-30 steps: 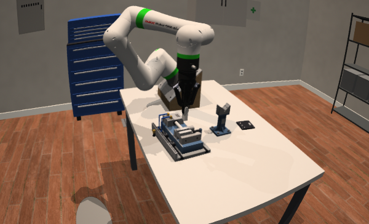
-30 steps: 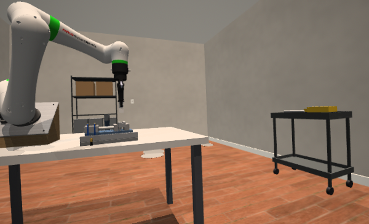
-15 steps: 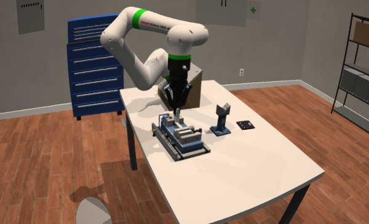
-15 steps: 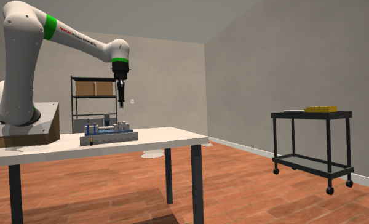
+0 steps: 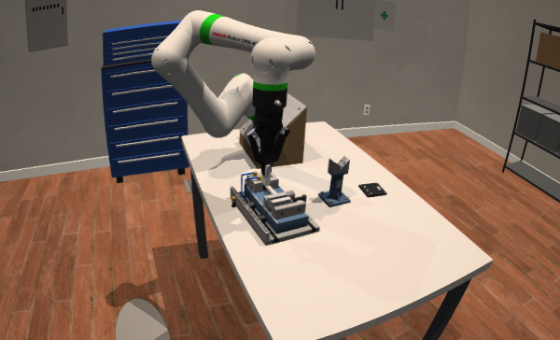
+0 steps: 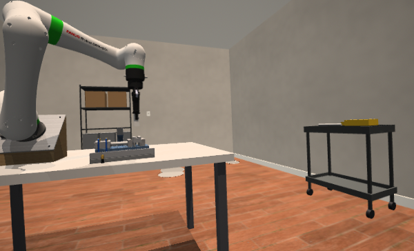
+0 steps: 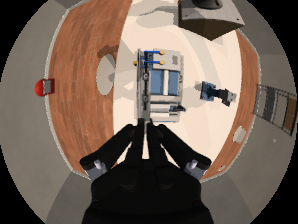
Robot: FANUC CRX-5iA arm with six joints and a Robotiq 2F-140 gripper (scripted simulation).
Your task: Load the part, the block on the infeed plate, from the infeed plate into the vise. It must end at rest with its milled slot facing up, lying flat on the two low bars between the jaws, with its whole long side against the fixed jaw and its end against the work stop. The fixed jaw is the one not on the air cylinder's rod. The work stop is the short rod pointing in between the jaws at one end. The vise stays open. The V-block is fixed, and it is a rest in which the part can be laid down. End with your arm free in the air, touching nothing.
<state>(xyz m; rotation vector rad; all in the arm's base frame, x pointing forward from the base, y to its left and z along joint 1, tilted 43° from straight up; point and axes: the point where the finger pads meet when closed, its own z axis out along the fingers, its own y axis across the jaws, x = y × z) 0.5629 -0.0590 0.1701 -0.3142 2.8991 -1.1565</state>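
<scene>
My gripper is now 1 cm past the part, 5 cm to the right of it and 10 cm above it. Also, from my hand: dark infeed plate 15 cm behind, 47 cm to the left, 19 cm below.
</scene>
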